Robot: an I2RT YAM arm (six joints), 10 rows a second.
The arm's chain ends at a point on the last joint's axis. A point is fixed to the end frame.
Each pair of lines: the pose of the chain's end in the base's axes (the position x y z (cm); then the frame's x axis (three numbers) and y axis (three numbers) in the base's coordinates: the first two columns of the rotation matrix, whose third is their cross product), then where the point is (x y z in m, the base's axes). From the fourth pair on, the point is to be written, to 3 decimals.
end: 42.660, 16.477, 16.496, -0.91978, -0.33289, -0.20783, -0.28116, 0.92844, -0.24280
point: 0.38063 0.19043 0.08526
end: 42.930, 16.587, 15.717, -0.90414, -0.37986, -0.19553, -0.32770, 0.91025, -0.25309
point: 0.38153 0.18816 0.07752
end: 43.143, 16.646, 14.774, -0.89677, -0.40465, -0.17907, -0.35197, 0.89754, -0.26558
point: 0.38232 0.18618 0.06823
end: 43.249, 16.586, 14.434, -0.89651, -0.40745, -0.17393, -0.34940, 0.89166, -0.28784
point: 0.384 0.184 0.064
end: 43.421, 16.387, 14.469, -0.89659, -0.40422, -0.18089, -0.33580, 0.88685, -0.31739
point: 0.387 0.180 0.063
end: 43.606, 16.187, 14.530, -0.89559, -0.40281, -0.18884, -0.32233, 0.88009, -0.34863
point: 0.391 0.176 0.062
